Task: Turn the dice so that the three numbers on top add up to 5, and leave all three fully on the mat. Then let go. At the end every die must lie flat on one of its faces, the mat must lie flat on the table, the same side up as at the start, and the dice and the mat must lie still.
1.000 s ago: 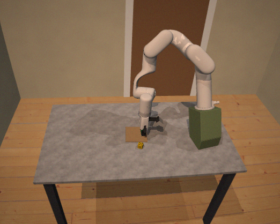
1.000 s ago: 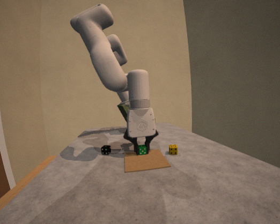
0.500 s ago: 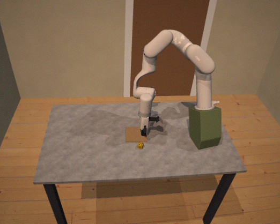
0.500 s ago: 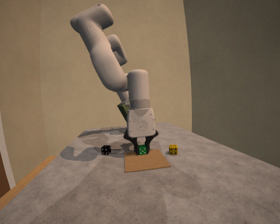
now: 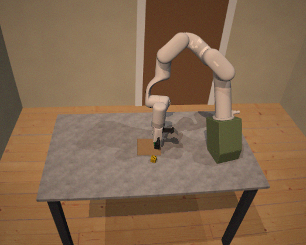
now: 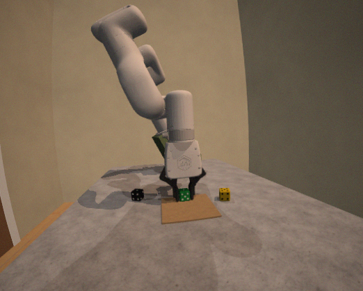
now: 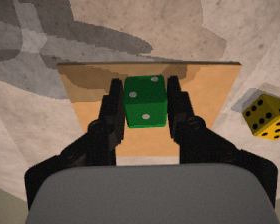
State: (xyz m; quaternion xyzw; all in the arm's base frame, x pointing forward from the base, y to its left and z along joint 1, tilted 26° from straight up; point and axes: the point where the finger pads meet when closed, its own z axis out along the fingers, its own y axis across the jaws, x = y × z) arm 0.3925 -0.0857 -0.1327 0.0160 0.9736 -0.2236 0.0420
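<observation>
My gripper is now 1 cm above the green die. The rest, counted from my hand: tan mat: 5 cm ahead, 2 cm below; then yellow die: 4 cm ahead, 11 cm to the left, 1 cm below; then black die: 5 cm behind, 14 cm to the right, 1 cm below.
</observation>
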